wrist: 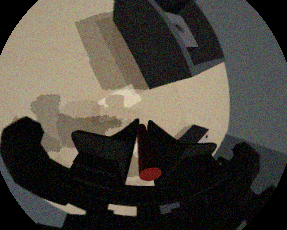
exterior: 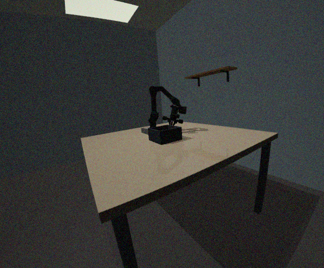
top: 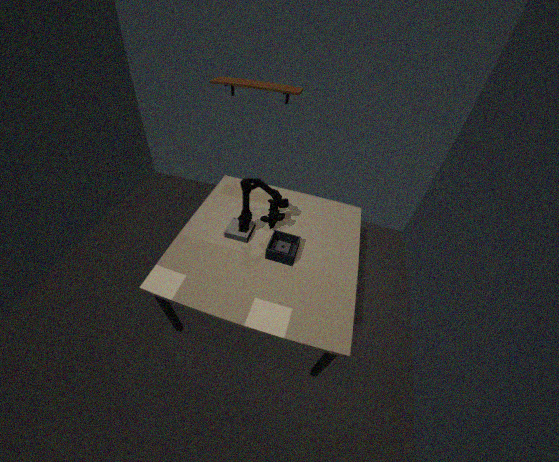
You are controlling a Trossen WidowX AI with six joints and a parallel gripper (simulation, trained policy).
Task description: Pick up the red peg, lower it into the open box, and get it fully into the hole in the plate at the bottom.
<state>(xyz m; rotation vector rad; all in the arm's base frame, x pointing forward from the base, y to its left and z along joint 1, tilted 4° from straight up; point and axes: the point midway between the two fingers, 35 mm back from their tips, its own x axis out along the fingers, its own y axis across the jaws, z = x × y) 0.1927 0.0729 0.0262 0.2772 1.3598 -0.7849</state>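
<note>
Right now my gripper tip is 110 mm short of the light grey plate and 160 mm to the left of it. Also, from my gripper tip: dark box: 110 mm ahead, 160 mm to the right, 20 mm below; then red peg: 10 mm behind, 20 mm to the left, 30 mm above.
</note>
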